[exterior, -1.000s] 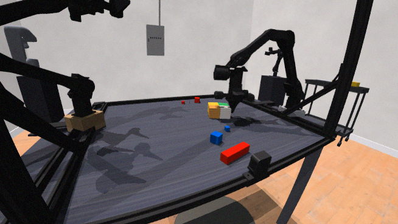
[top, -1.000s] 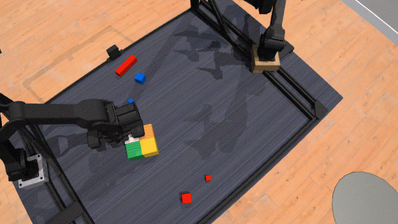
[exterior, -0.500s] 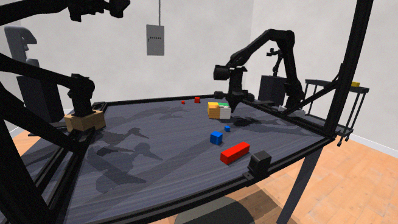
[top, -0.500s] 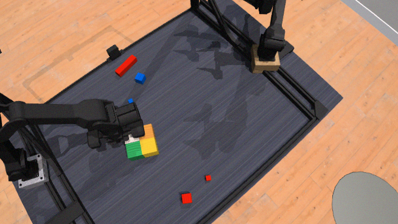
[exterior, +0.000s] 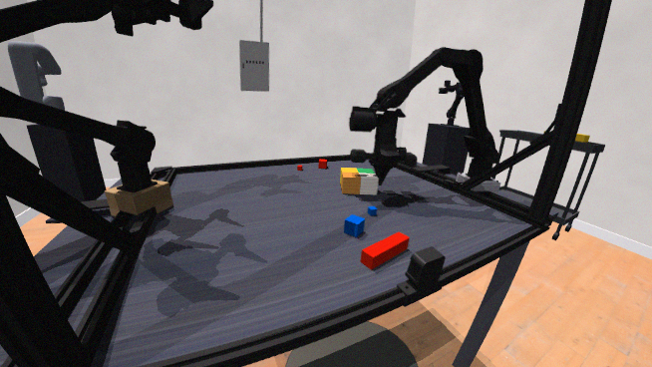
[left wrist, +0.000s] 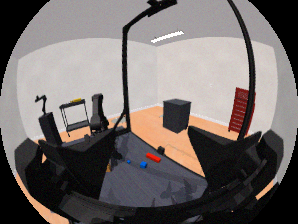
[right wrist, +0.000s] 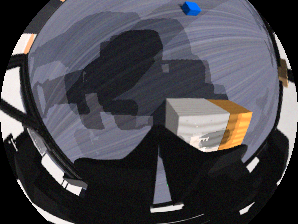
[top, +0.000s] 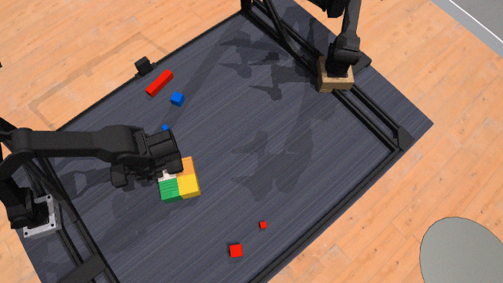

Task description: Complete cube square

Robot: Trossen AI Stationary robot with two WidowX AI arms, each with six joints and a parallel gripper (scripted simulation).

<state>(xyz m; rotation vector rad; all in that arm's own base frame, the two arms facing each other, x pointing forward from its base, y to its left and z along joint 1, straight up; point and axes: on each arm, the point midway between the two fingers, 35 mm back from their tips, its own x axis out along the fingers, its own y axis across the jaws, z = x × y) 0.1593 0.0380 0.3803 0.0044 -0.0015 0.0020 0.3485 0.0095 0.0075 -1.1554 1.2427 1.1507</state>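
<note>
Right now the white cube is 10 mm ahead of my right hand, 40 mm to the left of it and 30 mm below it. Round my right hand: green cube (60 mm ahead, 20 mm to the left, 30 mm below); then orange cube (20 mm ahead, 90 mm to the left, 30 mm below); then yellow cube (70 mm ahead, 70 mm to the left, 30 mm below).
</note>
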